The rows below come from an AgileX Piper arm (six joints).
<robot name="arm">
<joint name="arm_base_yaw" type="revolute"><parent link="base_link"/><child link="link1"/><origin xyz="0 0 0.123"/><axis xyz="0 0 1"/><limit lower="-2.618" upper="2.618"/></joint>
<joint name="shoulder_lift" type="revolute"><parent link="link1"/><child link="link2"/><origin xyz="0 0 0" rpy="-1.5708 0 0"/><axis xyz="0 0 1"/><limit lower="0" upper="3.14"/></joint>
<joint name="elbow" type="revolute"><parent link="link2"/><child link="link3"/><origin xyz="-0.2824 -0.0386 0"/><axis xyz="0 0 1"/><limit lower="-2.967" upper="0"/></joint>
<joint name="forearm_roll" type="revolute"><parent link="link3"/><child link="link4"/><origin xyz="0.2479 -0.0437 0" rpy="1.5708 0 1.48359"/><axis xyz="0 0 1"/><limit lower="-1.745" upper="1.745"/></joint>
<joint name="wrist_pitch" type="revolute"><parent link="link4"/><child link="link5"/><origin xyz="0 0 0" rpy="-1.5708 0 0"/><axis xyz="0 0 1"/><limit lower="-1.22" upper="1.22"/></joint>
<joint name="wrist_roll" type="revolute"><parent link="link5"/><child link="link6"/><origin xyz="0 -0.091 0" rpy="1.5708 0 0"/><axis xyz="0 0 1"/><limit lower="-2.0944" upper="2.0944"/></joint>
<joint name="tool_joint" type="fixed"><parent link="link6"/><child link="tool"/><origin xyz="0 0 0"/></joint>
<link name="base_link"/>
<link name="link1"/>
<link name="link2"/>
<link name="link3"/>
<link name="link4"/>
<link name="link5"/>
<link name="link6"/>
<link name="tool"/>
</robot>
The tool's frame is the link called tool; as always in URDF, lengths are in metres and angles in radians.
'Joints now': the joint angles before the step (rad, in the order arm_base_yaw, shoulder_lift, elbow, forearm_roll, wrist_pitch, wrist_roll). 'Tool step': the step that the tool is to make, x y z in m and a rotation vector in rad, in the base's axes. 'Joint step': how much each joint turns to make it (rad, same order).
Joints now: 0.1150, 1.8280, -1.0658, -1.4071, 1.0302, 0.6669
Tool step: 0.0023, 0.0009, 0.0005, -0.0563, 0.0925, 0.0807
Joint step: 0.0000, 0.0002, 0.0000, -0.0231, -0.0194, -0.1201
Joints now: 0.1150, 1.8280, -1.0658, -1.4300, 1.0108, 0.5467
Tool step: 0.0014, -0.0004, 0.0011, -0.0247, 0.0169, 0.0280
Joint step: -0.0018, -0.0001, 0.0002, -0.0233, -0.0066, -0.0243
